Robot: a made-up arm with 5 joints.
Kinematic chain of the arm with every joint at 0, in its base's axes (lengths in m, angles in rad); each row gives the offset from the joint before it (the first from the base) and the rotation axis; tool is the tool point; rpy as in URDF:
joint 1: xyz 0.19 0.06 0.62 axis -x
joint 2: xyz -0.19 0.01 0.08 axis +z
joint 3: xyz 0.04 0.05 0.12 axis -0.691 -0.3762 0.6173
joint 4: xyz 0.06 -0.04 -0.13 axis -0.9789 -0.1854 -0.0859
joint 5: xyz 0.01 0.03 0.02 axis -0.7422 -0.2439 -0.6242
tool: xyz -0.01 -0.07 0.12 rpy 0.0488 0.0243 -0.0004
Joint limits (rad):
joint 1: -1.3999..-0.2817
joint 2: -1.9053..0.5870
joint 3: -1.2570..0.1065
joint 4: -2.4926..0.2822
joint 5: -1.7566..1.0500
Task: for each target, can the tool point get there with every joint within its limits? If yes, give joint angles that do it. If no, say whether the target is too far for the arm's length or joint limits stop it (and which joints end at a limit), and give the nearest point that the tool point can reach.
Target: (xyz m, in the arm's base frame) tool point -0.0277 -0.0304 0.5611
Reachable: yes | joints -0.8737 -0.5363 -0.4767 -1.6573 0.6674
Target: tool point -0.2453 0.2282 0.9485
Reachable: no: joint limits stop it (at a limit: joint 2, joint 3, joint 4) | nearest point -0.0852 0.1523 0.8002 | short by 0.231 m
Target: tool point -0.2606 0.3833 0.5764
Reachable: no: joint limits stop it (at a limit: joint 1, joint 2, joint 3, joint 4) | nearest point -0.1001 0.2449 0.6195 | short by 0.216 m
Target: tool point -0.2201 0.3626 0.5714
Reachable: no: joint limits stop it (at a limit: joint 1, joint 2, joint 3, joint 4) | nearest point -0.0995 0.2457 0.6201 | short by 0.175 m
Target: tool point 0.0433 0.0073 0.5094
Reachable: yes | joints -0.4623 -1.5961 -0.3826 -2.2721 -0.5234
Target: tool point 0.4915 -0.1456 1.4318
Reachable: no: too far | nearest point 0.1241 0.0031 0.8447 | short by 0.708 m
